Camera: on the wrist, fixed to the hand. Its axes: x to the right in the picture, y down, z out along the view.
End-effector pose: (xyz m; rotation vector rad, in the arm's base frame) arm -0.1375 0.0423 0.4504 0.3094 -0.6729 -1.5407
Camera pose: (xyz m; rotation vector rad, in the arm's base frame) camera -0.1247 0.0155 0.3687 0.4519 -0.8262 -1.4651
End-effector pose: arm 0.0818 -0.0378 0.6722 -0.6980 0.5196 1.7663
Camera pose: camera 0.1321 -0.0719 0.6100 -0.5586 0.6885 1.6996
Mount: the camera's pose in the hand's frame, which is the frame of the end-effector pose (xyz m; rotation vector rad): 0.0081 -0.0383 -0.0776 0.1962 0.0004 0.0126
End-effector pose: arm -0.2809 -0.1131 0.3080 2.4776 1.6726 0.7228
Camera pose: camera -0.3435 -0.1060 0.3678 -2.4640 -1.7045 -0.5517
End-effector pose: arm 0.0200 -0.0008 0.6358 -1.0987 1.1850 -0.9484
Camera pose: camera -0.0556 -0.0283 0.6687 -0.9333 1.0734 -1.0320
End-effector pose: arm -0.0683 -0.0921 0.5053 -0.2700 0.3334 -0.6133
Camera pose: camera -0.1114 -0.1385 0.4458 -0.0795 0.2728 -0.6288
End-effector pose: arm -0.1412 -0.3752 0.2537 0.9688 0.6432 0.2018
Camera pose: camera -0.1851 -0.3389 0.1881 1.1616 0.6661 0.1518
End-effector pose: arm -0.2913 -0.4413 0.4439 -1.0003 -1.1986 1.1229
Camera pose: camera -0.2098 -0.4400 0.4740 -0.8589 -1.0603 1.2247
